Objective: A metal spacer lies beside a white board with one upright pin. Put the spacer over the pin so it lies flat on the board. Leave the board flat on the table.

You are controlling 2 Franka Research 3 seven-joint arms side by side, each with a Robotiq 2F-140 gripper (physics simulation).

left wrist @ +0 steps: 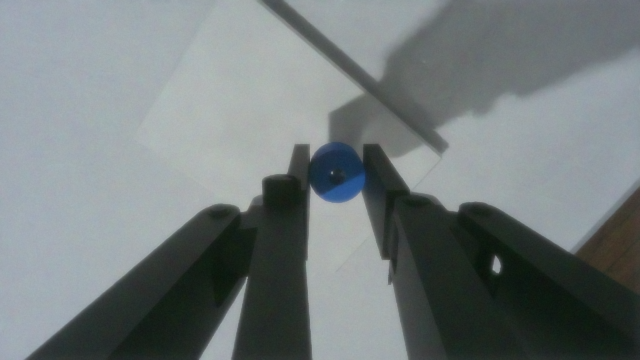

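My left gripper (336, 168) is shut on the spacer (337, 192), a round blue disc with a small centre hole, held between the two fingertips with its face toward the camera. The white board (240, 100) lies below and behind it, turned at an angle. Through the spacer's hole a dark round shape with a bright spot shows, which looks like the pin's top. The rest of the pin is hidden by the spacer. How high the spacer is above the board I cannot tell. My right gripper does not show.
The board's shaded side edge runs from the top middle down to the right. A dark shadow falls across the board and the pale table top (525, 150) at the upper right. A brown wooden surface (620, 245) shows past the table's edge at the lower right.
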